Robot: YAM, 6 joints.
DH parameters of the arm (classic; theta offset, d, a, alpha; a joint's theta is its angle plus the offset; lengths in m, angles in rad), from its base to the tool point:
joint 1: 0 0.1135 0.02 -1.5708
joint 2: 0 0 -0.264 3.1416
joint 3: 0.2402 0 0.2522 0
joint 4: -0.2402 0 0.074 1.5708
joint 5: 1.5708 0 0 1.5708
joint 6: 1.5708 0.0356 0 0
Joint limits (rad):
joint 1: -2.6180..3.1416
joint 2: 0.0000..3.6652
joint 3: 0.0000..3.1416
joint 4: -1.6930..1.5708
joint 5: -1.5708..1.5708
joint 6: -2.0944..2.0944
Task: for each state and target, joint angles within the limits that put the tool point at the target. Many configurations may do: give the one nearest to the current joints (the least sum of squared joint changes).
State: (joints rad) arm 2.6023 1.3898 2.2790 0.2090 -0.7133 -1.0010
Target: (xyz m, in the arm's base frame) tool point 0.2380 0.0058 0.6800
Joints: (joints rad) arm 3.1416 1.0346 2.6948 0.3009 0.1636 -1.0010
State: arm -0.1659 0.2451 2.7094 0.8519 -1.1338 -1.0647
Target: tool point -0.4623 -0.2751 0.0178
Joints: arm 0.5984 0.0423 3.0675 1.1717 -1.1959 -1.0647
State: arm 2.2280 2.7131 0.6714 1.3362 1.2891 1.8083
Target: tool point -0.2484 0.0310 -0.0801
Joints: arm 3.1416 2.7063 0.5894 1.3357 1.0567 1.8083
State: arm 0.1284 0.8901 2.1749 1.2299 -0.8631 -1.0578
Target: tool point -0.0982 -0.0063 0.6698
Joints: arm 0.3235 1.0874 2.1495 1.1504 -0.7883 -1.0578
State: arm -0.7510 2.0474 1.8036 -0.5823 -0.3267 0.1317
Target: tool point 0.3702 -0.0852 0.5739
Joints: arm -0.2564 1.8641 2.3979 -0.2382 -0.3277 0.1317
